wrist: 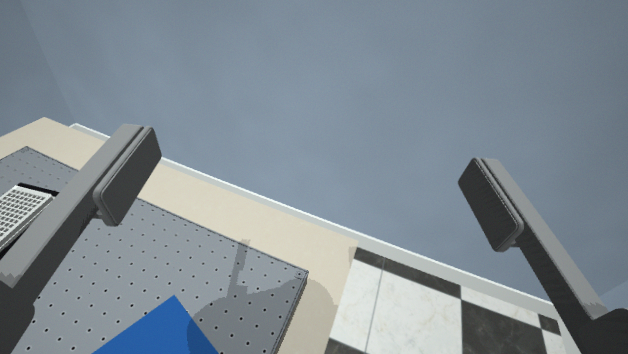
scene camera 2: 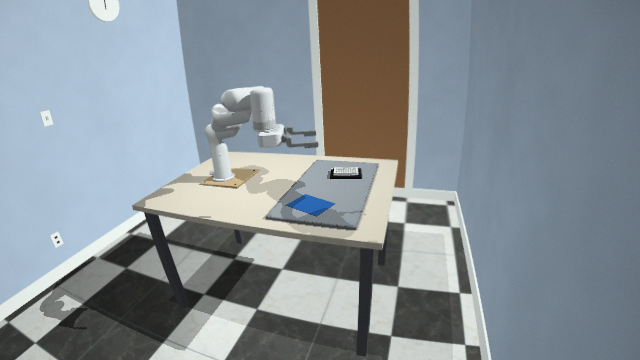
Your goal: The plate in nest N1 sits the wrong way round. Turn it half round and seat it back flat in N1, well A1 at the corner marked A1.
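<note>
The white well plate [scene camera 2: 346, 171] [wrist: 19, 210] sits in the black nest [scene camera 2: 346, 177] [wrist: 36, 188] near the far end of the grey perforated board. In the wrist view it shows at the left edge, partly cut off and partly behind a finger. Corner marks and well labels are too small to read. My gripper [scene camera 2: 317, 139] [wrist: 315, 187] is open and empty. It points level, high above the table and to the left of the nest in the scene view, with its fingers wide apart.
The grey board [scene camera 2: 340, 190] [wrist: 165, 240] lies on the beige table [scene camera 2: 210, 200] [wrist: 260, 220]. A flat blue square [scene camera 2: 311, 205] [wrist: 160, 330] lies at the board's near end. The arm's base stands on a wooden plate [scene camera 2: 245, 177]. A wall and door stand behind the table.
</note>
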